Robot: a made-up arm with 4 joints.
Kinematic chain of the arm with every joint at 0, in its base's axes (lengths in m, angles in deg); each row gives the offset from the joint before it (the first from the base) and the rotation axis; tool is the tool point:
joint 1: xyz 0 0 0.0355 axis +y
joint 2: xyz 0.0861 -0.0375 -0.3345 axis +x
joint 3: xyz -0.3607 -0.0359 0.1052 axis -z
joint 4: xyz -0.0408 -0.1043 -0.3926 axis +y
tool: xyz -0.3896 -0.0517 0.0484
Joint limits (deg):
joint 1: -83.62..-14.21
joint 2: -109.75..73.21
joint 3: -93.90..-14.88
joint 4: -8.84..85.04
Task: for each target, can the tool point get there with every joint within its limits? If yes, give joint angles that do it. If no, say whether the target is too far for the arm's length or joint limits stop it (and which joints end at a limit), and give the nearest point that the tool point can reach.
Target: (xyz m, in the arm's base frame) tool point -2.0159 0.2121 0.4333
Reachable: no: too far | nearest point -0.6343 -0.1797 -0.0748 | short by 1.523 m
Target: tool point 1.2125 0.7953 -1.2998
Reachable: no: too far | nearest point 0.6468 0.1582 -0.6817 | short by 1.053 m
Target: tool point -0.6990 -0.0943 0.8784
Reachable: no: joint limits stop it (at a limit: joint 1, joint 2, joint 4) | nearest point -0.3947 -0.1537 0.1708 | short by 0.773 m
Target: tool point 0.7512 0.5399 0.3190
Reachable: no: joint limits stop it (at a limit: joint 1, joint 2, joint 3, joint 4) | nearest point 0.8437 0.1170 -0.1489 | short by 0.637 m
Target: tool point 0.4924 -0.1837 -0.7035
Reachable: yes | joints -71.18 48.92 -30.65 16.09
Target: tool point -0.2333 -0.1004 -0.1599
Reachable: yes | joints -45.07 -78.07 -57.06 42.90
